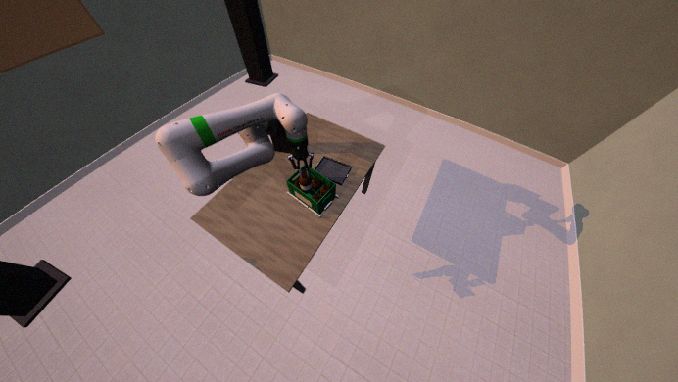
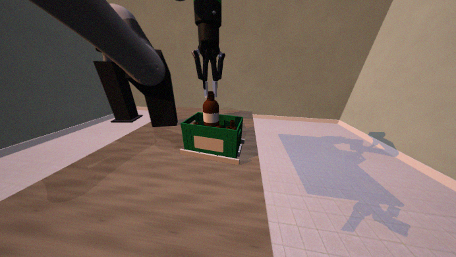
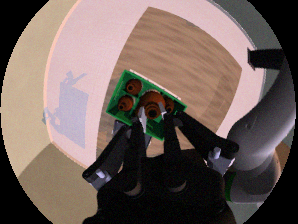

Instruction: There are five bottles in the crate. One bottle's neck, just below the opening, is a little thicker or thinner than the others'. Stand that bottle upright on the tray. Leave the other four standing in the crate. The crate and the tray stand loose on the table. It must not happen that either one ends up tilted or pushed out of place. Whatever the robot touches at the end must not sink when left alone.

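The brown bottle is 90 mm below my hand. From my hand the other things lie so: dark tray (320 mm below, 310 mm to the left, 60 mm ahead); green crate (250 mm below, 40 mm to the left, 10 mm ahead).
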